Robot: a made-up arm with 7 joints. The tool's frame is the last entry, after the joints. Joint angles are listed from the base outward.
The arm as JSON. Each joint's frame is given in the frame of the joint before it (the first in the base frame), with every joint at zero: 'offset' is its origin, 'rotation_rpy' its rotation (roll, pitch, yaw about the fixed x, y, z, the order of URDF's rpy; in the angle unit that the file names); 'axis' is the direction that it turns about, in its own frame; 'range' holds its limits. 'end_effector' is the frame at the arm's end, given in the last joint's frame.
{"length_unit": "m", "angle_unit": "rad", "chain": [
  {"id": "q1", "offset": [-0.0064, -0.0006, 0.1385], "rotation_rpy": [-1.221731, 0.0, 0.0], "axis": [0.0, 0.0, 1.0], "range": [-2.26, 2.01]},
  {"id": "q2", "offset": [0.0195, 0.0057, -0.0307], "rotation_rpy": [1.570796, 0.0, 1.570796], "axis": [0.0, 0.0, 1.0], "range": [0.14, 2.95]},
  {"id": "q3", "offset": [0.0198, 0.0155, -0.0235], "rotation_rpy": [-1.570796, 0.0, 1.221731], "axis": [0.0, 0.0, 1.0], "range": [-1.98, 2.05]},
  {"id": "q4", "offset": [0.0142, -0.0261, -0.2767], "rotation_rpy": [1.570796, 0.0, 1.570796], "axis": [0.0, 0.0, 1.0], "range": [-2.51, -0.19]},
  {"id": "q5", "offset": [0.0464, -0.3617, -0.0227], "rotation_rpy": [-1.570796, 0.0, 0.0], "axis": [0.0, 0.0, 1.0], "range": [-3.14, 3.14]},
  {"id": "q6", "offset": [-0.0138, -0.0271, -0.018], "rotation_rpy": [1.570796, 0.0, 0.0], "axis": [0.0, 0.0, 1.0], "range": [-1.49, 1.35]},
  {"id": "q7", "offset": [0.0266, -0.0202, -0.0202], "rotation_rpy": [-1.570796, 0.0, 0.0], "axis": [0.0, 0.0, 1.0], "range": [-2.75, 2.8]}
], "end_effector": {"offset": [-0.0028, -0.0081, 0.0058], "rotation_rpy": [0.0, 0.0, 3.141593]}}
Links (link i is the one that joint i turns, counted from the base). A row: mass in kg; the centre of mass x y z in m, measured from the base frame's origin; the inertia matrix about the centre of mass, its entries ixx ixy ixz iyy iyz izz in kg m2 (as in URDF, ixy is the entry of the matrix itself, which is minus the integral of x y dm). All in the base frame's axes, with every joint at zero. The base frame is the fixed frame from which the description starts. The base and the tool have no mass.
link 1: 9.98; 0.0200 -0.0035 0.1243; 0.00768 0 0 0.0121 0.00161 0.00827
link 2: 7.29; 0.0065 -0.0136 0.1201; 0.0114 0 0 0.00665 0 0.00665
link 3: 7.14; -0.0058 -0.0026 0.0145; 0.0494 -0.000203 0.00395 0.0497 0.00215 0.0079
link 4: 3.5; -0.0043 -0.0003 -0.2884; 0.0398 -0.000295 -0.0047 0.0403 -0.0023 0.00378
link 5: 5.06; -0.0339 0.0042 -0.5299; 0.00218 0 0 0.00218 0 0.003
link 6: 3.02; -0.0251 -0.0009 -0.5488; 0.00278 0 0 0.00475 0 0.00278
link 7: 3.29; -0.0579 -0.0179 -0.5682; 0.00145 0 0 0.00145 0 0.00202
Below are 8 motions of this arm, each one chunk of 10 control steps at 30 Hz.
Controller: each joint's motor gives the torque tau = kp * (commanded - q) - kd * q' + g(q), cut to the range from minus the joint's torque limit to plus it. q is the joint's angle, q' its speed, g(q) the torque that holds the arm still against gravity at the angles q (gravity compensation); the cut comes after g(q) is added. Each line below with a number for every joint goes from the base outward.
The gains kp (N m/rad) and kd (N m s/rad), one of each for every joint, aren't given. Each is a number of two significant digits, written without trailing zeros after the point. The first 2 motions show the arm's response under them.
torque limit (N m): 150 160 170 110 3.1 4 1.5
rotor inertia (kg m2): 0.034 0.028 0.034 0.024 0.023 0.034 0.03
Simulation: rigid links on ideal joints. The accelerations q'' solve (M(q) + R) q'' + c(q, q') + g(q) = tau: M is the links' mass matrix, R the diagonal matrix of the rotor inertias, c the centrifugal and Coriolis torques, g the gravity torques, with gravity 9.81 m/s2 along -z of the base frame. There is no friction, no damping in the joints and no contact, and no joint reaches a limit. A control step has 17 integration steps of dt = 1/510 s. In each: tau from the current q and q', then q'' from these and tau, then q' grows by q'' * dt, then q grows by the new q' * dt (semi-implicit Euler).
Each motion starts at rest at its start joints. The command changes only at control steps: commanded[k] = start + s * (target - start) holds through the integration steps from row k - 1 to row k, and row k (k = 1, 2, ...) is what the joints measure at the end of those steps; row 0 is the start. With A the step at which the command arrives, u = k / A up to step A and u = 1 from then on. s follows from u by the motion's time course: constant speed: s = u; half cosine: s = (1 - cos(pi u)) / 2; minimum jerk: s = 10 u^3 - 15 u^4 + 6 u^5; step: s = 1 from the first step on.
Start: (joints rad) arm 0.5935 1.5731 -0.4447 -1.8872 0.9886 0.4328 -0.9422
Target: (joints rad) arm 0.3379 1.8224 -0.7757 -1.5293 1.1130 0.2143 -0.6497
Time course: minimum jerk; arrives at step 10
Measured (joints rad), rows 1 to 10:
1: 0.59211 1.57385 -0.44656 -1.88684 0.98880 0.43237 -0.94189
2: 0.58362 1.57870 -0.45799 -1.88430 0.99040 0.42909 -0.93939
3: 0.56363 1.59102 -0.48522 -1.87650 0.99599 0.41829 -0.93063
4: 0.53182 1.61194 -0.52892 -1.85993 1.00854 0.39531 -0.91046
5: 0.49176 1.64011 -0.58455 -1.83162 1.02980 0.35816 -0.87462
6: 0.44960 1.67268 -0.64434 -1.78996 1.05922 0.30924 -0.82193
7: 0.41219 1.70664 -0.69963 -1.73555 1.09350 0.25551 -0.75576
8: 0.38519 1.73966 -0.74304 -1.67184 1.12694 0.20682 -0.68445
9: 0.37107 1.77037 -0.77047 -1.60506 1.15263 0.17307 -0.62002
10: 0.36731 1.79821 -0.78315 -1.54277 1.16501 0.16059 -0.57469
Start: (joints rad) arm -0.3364 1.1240 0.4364 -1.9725 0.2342 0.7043 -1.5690
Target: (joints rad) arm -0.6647 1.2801 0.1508 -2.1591 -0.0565 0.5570 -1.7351
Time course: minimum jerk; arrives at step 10
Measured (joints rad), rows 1 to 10:
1: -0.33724 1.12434 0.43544 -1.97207 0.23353 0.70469 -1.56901
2: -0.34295 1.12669 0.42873 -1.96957 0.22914 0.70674 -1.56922
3: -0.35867 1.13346 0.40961 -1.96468 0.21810 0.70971 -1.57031
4: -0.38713 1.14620 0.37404 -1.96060 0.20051 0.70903 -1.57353
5: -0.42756 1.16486 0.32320 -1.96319 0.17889 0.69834 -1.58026
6: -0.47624 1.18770 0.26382 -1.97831 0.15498 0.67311 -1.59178
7: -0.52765 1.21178 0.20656 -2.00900 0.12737 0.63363 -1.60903
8: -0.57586 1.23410 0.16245 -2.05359 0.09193 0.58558 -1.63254
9: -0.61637 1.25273 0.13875 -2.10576 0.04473 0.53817 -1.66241
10: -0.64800 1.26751 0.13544 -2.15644 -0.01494 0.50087 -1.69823
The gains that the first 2 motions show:
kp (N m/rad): 440 530 700 270 13 14 5.4
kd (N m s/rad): 20 24 23 14 0.45 0.69 0.23
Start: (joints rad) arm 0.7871 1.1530 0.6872 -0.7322 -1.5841 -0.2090 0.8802
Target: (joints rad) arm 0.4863 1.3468 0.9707 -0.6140 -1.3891 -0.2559 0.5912
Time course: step
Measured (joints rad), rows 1 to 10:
1: 0.64879 1.12728 0.84525 -0.64588 -1.64526 -0.22897 0.86604
2: 0.56801 1.15947 0.91418 -0.56780 -1.60551 -0.25320 0.83024
3: 0.53454 1.20232 0.94376 -0.53638 -1.49759 -0.27704 0.77377
4: 0.52077 1.24593 0.95997 -0.53515 -1.38402 -0.28930 0.70595
5: 0.51283 1.28848 0.97002 -0.55019 -1.30536 -0.28775 0.63734
6: 0.50447 1.32774 0.97614 -0.57459 -1.27663 -0.27742 0.57634
7: 0.49403 1.36172 0.97897 -0.60439 -1.29228 -0.26565 0.52874
8: 0.48275 1.38941 0.97932 -0.63606 -1.33476 -0.25797 0.49736
9: 0.47279 1.41074 0.97844 -0.66576 -1.38353 -0.25597 0.48197
10: 0.46556 1.42598 0.97754 -0.68995 -1.42210 -0.25787 0.48002

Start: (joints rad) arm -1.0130 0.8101 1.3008 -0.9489 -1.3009 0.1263 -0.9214
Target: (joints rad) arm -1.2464 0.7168 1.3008 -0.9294 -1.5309 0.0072 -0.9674
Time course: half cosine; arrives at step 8
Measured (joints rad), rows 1 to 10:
1: -1.01507 0.80954 1.30251 -0.94893 -1.30252 0.12568 -0.92171
2: -1.02299 0.80731 1.30749 -0.94903 -1.30886 0.12310 -0.92302
3: -1.03948 0.80241 1.31434 -0.94920 -1.32270 0.11709 -0.92602
4: -1.06574 0.79414 1.32040 -0.94928 -1.34624 0.10636 -0.93111
5: -1.10098 0.78229 1.32315 -0.94873 -1.38018 0.09030 -0.93823
6: -1.14229 0.76733 1.32104 -0.94681 -1.42298 0.06937 -0.94683
7: -1.18508 0.75038 1.31377 -0.94300 -1.47068 0.04518 -0.95600
8: -1.22390 0.73311 1.30225 -0.93745 -1.51769 0.02032 -0.96485
9: -1.25523 0.71700 1.28992 -0.93107 -1.55913 -0.00256 -0.97297
10: -1.27776 0.70316 1.28065 -0.92480 -1.59123 -0.02108 -0.98026

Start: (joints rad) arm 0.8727 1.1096 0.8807 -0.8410 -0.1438 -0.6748 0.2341
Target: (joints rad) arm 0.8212 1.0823 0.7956 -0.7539 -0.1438 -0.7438 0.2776
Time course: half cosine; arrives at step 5
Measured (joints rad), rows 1 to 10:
1: 0.87146 1.11128 0.87737 -0.83765 -0.14359 -0.67596 0.23419
2: 0.86614 1.11566 0.86622 -0.82700 -0.14336 -0.68108 0.23446
3: 0.85508 1.11990 0.84742 -0.81072 -0.14403 -0.69269 0.23527
4: 0.83994 1.11977 0.82571 -0.79446 -0.14631 -0.71092 0.23777
5: 0.82521 1.11255 0.80822 -0.78410 -0.15022 -0.73239 0.24355
6: 0.81457 1.10034 0.79734 -0.77944 -0.15446 -0.75212 0.25370
7: 0.80867 1.08765 0.79085 -0.77584 -0.15724 -0.76621 0.26777
8: 0.80696 1.07696 0.78753 -0.77093 -0.15750 -0.77260 0.28364
9: 0.80865 1.06922 0.78661 -0.76435 -0.15491 -0.77128 0.29838
10: 0.81278 1.06450 0.78742 -0.75667 -0.14992 -0.76387 0.30921

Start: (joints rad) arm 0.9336 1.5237 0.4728 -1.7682 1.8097 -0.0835 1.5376
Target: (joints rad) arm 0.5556 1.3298 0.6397 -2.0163 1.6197 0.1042 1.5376
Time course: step
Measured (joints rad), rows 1 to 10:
1: 0.83429 1.39096 0.50553 -1.81384 1.77625 -0.02395 1.52243
2: 0.74043 1.28885 0.55999 -1.86838 1.73802 0.06272 1.51019
3: 0.66935 1.27042 0.59761 -1.90630 1.69866 0.12800 1.51019
4: 0.61092 1.29272 0.62523 -1.93768 1.65432 0.15604 1.51964
5: 0.56231 1.32590 0.64859 -1.97004 1.60938 0.14777 1.53556
6: 0.52378 1.35579 0.66783 -2.00461 1.57055 0.11547 1.55484
7: 0.49642 1.37695 0.68095 -2.03906 1.54313 0.07516 1.57383
8: 0.48111 1.38826 0.68645 -2.06965 1.52995 0.04066 1.58865
9: 0.47770 1.39074 0.68427 -2.09254 1.53139 0.02054 1.59593
10: 0.48457 1.38635 0.67584 -2.10477 1.54588 0.01766 1.59364

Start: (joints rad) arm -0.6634 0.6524 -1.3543 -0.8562 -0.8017 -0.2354 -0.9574
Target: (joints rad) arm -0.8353 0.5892 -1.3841 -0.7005 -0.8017 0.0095 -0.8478
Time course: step
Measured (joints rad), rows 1 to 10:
1: -0.69125 0.62078 -1.39309 -0.79306 -0.81419 -0.19713 -0.94854
2: -0.71555 0.59212 -1.40374 -0.73816 -0.82998 -0.13451 -0.91965
3: -0.74011 0.58176 -1.40234 -0.71558 -0.83408 -0.07224 -0.87967
4: -0.76743 0.58019 -1.39697 -0.70714 -0.82885 -0.02112 -0.83999
5: -0.79658 0.58227 -1.39044 -0.70363 -0.81756 0.01350 -0.80873
6: -0.82553 0.58591 -1.38395 -0.70185 -0.80388 0.03160 -0.79048
7: -0.85213 0.59006 -1.37812 -0.70078 -0.79137 0.03689 -0.78664
8: -0.87459 0.59408 -1.37338 -0.70011 -0.78258 0.03467 -0.79580
9: -0.89162 0.59747 -1.36999 -0.69974 -0.77850 0.02984 -0.81455
10: -0.90248 0.59987 -1.36805 -0.69960 -0.77864 0.02566 -0.83833

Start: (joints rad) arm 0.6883 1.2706 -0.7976 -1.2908 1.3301 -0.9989 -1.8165
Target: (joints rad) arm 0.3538 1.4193 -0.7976 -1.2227 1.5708 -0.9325 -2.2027
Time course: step
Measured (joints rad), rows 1 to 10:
1: 0.62718 1.28676 -0.86358 -1.27192 1.42565 -0.96611 -1.83148
2: 0.57073 1.29961 -0.87314 -1.25175 1.61095 -0.88885 -1.86564
3: 0.51379 1.32013 -0.85881 -1.23657 1.78963 -0.82307 -1.91824
4: 0.45551 1.34726 -0.83590 -1.22679 1.92659 -0.79850 -1.99016
5: 0.39851 1.37709 -0.81109 -1.22174 1.99473 -0.81852 -2.07198
6: 0.34679 1.40626 -0.78805 -1.22054 1.96986 -0.86899 -2.15084
7: 0.30460 1.43251 -0.76919 -1.22144 1.83350 -0.93020 -2.21738
8: 0.27431 1.45507 -0.75554 -1.22185 1.61758 -0.98669 -2.26825
9: 0.25540 1.47408 -0.74669 -1.22152 1.41826 -1.02950 -2.30509
10: 0.24658 1.48798 -0.74247 -1.22109 1.28871 -1.05379 -2.32864

